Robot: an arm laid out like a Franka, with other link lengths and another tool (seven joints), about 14 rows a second.
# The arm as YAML. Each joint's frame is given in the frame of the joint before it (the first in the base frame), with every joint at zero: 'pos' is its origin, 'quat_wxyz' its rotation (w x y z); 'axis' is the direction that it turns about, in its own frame. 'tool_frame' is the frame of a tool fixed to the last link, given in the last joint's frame.
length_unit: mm
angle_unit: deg
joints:
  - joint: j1
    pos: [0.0, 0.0, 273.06]
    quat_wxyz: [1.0, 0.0, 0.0, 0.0]
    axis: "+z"
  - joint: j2
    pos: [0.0, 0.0, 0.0]
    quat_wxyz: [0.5, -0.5, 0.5, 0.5]
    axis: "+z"
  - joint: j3
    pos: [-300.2, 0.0, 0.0]
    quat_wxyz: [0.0, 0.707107, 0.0, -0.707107]
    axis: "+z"
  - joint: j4
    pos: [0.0, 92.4, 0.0]
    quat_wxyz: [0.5, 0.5, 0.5, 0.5]
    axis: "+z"
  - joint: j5
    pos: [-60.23, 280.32, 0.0]
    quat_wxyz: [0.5, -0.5, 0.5, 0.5]
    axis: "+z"
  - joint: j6
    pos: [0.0, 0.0, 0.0]
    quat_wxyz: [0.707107, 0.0, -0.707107, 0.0]
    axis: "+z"
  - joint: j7
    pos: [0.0, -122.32, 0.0]
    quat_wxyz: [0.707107, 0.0, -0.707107, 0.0]
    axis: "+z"
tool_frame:
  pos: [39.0, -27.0, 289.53]
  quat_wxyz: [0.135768, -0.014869, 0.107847, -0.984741]
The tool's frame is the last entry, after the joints.
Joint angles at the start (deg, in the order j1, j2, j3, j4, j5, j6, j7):
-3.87, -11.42, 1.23, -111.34, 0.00, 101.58, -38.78
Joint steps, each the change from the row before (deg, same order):
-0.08, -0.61, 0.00, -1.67, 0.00, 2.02, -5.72
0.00, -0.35, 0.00, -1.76, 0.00, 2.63, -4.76
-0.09, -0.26, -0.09, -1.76, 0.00, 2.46, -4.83
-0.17, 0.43, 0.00, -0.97, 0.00, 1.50, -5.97
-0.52, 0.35, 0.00, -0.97, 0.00, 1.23, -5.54
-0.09, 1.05, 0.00, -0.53, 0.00, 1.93, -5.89
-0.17, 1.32, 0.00, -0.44, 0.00, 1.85, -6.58
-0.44, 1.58, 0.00, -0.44, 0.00, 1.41, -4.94
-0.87, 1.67, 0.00, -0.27, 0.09, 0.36, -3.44
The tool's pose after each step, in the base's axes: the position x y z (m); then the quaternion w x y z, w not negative. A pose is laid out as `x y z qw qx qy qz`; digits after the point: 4 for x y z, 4 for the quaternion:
0.4954 -0.0325 0.3102 0.0785 0.5239 0.8421 0.1015
0.5003 -0.0289 0.3072 0.0845 0.4872 0.8625 0.1076
0.5037 -0.0266 0.3031 0.0886 0.4507 0.8812 0.1119
0.5063 -0.0233 0.2962 0.0852 0.4053 0.9032 0.1125
0.5068 -0.0235 0.2890 0.0807 0.3653 0.9206 0.1121
0.5126 -0.0199 0.2816 0.0790 0.3177 0.9381 0.1128
0.5176 -0.0166 0.2722 0.0744 0.2645 0.9549 0.1125
0.5201 -0.0170 0.2587 0.0653 0.2274 0.9653 0.1109
0.5182 -0.0220 0.2425 0.0494 0.2075 0.9708 0.1092

